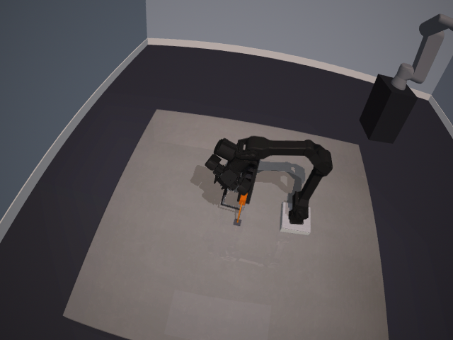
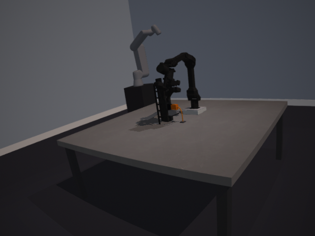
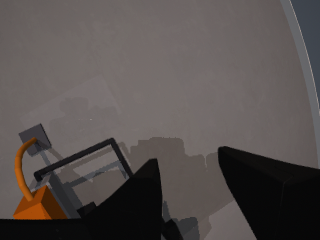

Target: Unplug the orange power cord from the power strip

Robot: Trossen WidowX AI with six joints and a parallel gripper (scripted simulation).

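Right now my gripper tip is 110 mm past the orange plug, 20 mm to the left of it and 60 mm above it.
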